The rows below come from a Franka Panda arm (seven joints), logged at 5 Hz.
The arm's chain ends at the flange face. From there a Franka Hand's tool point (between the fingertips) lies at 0.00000 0.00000 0.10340 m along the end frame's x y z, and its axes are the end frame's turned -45 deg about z.
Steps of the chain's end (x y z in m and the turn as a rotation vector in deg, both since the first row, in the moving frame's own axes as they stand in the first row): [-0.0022, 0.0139, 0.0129, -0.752, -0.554, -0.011]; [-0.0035, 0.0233, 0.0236, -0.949, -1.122, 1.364]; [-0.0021, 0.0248, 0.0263, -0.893, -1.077, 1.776]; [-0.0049, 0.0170, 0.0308, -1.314, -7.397, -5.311]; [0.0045, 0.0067, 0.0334, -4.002, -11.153, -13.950]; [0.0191, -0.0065, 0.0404, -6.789, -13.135, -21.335]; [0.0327, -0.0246, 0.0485, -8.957, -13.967, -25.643]
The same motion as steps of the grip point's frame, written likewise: [-0.0131, 0.0085, 0.0129, -0.140, -0.923, -0.011]; [-0.0216, 0.0137, 0.0236, 0.122, -1.464, 1.364]; [-0.0215, 0.0158, 0.0263, 0.130, -1.393, 1.776]; [-0.0269, 0.0013, 0.0299, 4.301, -6.160, -5.311]; [-0.0217, 0.0013, 0.0312, 5.057, -10.716, -13.950]; [-0.0079, 0.0057, 0.0370, 4.487, -14.088, -21.335]; [0.0112, 0.0060, 0.0443, 3.543, -16.210, -25.643]
